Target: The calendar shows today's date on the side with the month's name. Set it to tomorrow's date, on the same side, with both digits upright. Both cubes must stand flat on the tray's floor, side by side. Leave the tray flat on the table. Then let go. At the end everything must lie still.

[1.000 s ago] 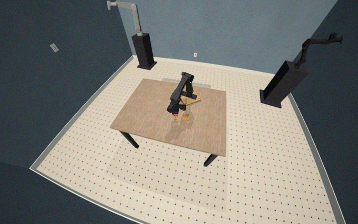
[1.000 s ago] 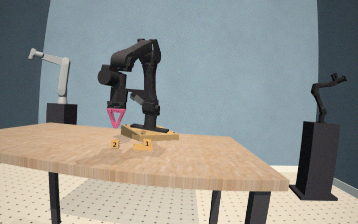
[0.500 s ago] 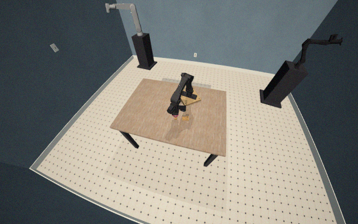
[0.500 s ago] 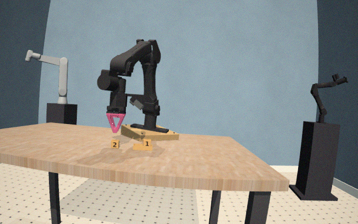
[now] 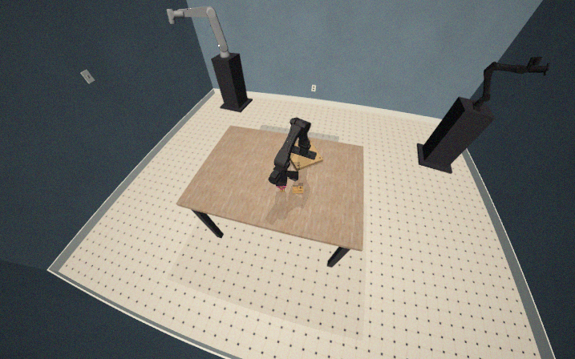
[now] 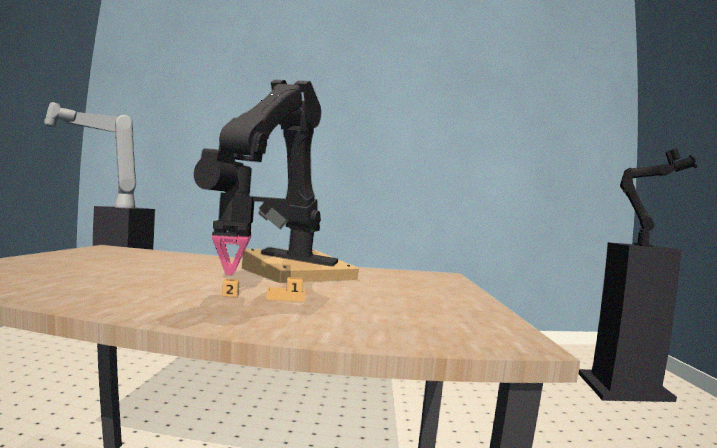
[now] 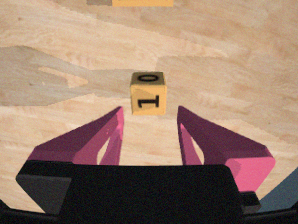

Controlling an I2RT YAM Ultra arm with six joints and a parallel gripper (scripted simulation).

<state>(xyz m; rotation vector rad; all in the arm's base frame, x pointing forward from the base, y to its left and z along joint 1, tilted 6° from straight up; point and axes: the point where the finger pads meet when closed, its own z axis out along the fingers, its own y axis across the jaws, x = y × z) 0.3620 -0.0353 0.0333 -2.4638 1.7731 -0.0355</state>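
The digit cube lies 4 cm below my hand. From my hand the other things lie so: tan tray (4 cm behind, 10 cm to the left, 4 cm below).
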